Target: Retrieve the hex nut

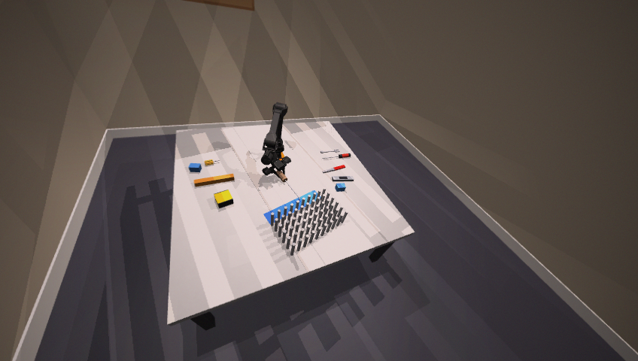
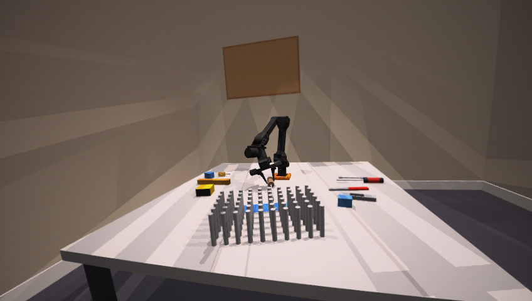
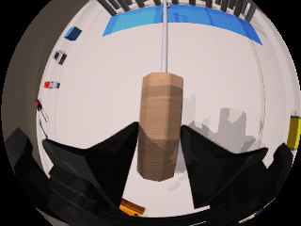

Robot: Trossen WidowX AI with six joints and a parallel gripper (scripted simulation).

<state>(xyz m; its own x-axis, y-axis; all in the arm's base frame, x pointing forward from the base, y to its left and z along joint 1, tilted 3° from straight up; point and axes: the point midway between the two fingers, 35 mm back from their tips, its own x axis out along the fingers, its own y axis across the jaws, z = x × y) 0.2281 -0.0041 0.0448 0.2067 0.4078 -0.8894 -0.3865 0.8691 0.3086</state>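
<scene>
Right now the wooden-handled tool is 10 cm ahead of my gripper tip and 4 cm to the left of it. Also, from my gripper tip: orange bar (1 cm behind, 41 cm to the right, 3 cm below); black block (14 cm ahead, 34 cm to the right, 2 cm below); blue taped strip (21 cm ahead, 6 cm to the left, 4 cm below).
</scene>
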